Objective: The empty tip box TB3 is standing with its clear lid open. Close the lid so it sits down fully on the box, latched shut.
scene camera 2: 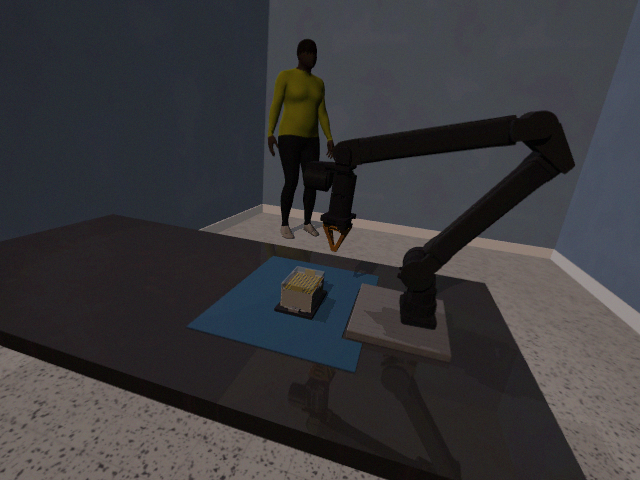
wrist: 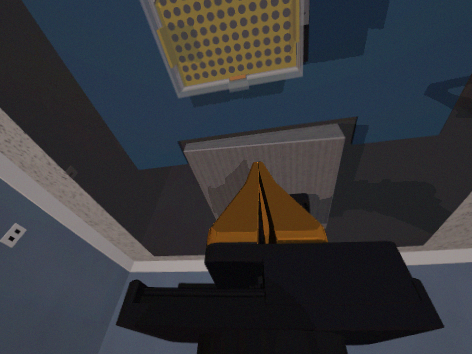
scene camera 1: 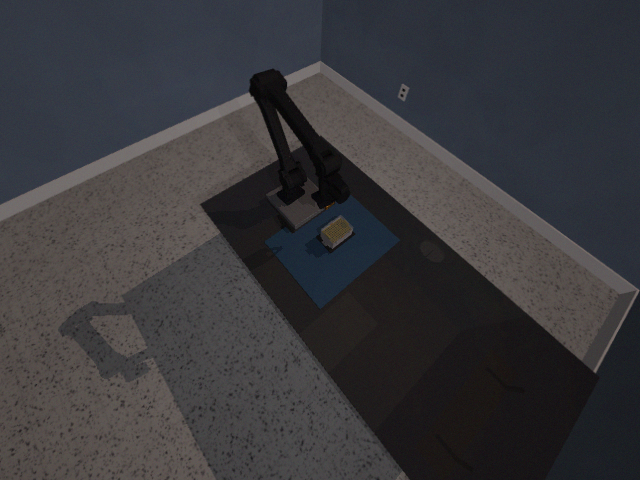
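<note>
Scene camera 2 gives me a clear lid (scene camera 2: 305, 280), a blue mat (scene camera 2: 245, 314) and my gripper (scene camera 2: 333, 251), which is shut and holds nothing. In the wrist view I see my gripper (wrist: 257, 168) as well, together with the lid (wrist: 203, 54) and the mat (wrist: 397, 74). Scene camera 1 shows me the mat too (scene camera 1: 322, 275).
</note>
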